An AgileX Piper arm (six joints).
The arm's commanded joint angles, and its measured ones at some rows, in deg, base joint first. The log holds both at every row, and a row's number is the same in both.
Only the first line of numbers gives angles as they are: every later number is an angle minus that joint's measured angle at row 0.
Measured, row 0:
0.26 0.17 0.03 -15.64 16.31 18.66
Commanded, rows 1 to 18:
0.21 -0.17 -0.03 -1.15 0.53 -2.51
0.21 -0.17 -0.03 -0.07 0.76 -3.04
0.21 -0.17 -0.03 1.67 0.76 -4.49
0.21 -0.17 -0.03 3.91 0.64 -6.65
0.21 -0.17 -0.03 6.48 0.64 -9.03
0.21 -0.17 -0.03 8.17 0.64 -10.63
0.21 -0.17 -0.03 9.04 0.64 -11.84
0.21 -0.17 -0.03 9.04 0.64 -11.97
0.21 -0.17 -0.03 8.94 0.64 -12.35
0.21 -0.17 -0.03 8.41 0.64 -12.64
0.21 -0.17 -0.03 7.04 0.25 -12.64
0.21 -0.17 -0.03 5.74 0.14 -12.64
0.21 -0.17 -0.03 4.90 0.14 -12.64
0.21 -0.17 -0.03 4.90 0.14 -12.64
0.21 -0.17 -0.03 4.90 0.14 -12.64
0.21 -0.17 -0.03 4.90 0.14 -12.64
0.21 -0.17 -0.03 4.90 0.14 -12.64
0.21 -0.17 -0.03 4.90 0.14 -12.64
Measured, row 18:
0.00 0.00 0.00 5.75 0.40 -11.99
